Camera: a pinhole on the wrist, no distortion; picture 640 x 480 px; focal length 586.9 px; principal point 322.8 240.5 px. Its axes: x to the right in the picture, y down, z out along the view. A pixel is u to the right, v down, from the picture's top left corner.
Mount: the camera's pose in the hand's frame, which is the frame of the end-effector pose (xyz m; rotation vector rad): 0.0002 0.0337 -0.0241 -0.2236 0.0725 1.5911
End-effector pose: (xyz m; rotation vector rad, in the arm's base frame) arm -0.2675 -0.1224 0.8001 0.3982 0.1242 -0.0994
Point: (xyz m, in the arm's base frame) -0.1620 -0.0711 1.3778
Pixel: 465 160
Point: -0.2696 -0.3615 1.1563
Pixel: 42 237
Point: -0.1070 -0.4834 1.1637
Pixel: outside the picture
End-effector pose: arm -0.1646 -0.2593 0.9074 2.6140 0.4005 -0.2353
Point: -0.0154 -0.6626 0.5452
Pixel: 424 38
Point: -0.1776 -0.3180 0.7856
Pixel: 43 179
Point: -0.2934 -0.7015 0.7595
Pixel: 540 441
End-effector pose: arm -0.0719 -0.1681 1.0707 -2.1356 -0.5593 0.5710
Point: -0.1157 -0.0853 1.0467
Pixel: outside the picture
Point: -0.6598 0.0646 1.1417
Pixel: outside the picture
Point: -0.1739 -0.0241 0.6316
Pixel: 514 59
